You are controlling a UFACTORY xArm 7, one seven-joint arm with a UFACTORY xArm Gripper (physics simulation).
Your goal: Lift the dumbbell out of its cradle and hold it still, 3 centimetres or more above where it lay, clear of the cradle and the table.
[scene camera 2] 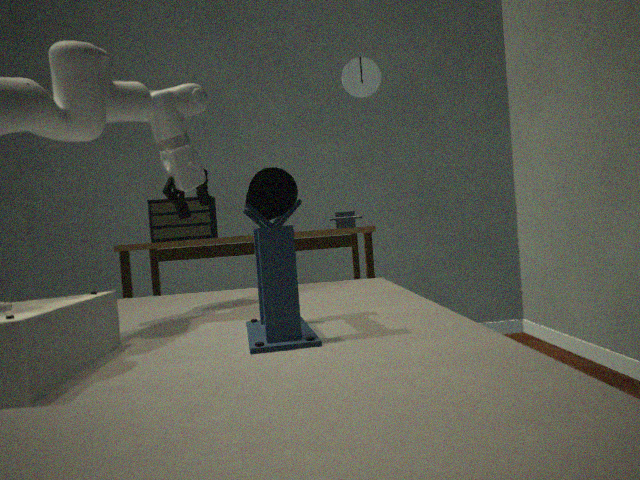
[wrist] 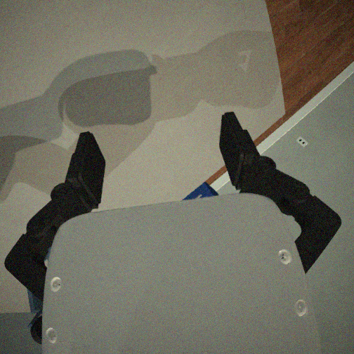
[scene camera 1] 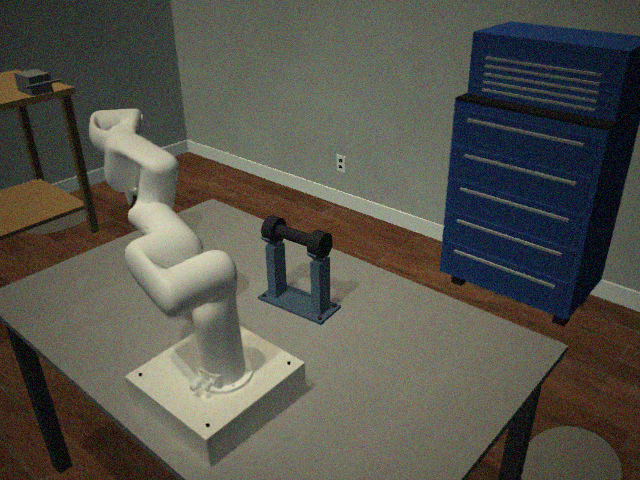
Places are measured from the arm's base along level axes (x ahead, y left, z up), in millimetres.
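Pixels of known places: gripper, fingertip midpoint: (scene camera 2: 196,211); arm's base, link origin: (scene camera 1: 225,374).
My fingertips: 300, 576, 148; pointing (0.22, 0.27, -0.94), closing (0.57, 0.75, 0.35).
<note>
For each thing: its top centre in the pictures, then the offset to it from my fingertips, as dx, dy, dz. Level surfaces: height alone.
- black dumbbell, top centre: (scene camera 2: 267,175) (scene camera 1: 295,224) +121, -490, +23
- blue cradle, top centre: (scene camera 2: 269,204) (scene camera 1: 296,240) +121, -490, -24
- grey table, surface height: dz -234
The black dumbbell (scene camera 1: 295,235) (scene camera 2: 272,192) lies level across the two posts of the blue cradle (scene camera 1: 320,284) (scene camera 2: 279,284), its end resting in a V-shaped holder. In the wrist view, part of a black dumbbell end (wrist: 36,330) shows at the lower left edge beside a bit of blue cradle (wrist: 34,302); the palm hides the rest. My gripper (scene camera 2: 195,207) (wrist: 158,136) is open and empty, its fingers wide apart. It hangs in the air above the table, to the left of the dumbbell in both scene views and apart from it. In scene camera 1 the arm mostly hides it.
The cradle stands on the grey table (scene camera 1: 413,361) (scene camera 2: 361,413). The arm's white base block (scene camera 1: 170,392) (scene camera 2: 62,341) stands near it. A blue tool cabinet (scene camera 1: 516,170) stands on the floor beyond the table. A wooden workbench (scene camera 1: 41,198) (scene camera 2: 237,240) stands behind, away from the cradle.
</note>
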